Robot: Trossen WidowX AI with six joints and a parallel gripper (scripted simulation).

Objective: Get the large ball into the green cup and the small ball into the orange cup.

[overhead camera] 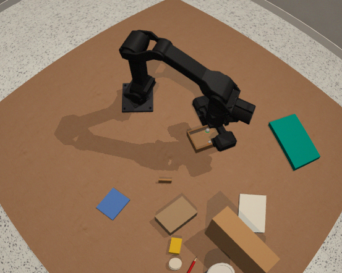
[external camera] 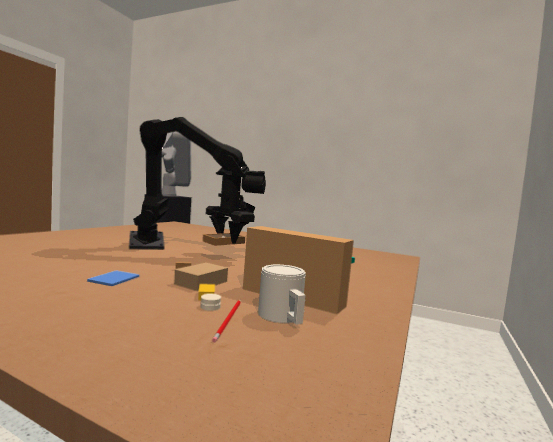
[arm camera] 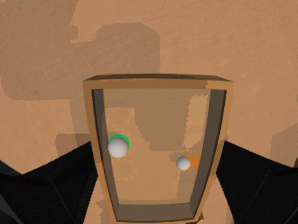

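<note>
Now: hand 3 cm above the wooden puzzle and 1 cm to the left of it. The rest, counted from my hand: green slab: 28 cm to the left, 19 cm ahead, 8 cm below; white slab: 28 cm ahead, 9 cm below, 5 cm to the right; tan box: 24 cm to the right, 13 cm ahead, 7 cm below.
</note>
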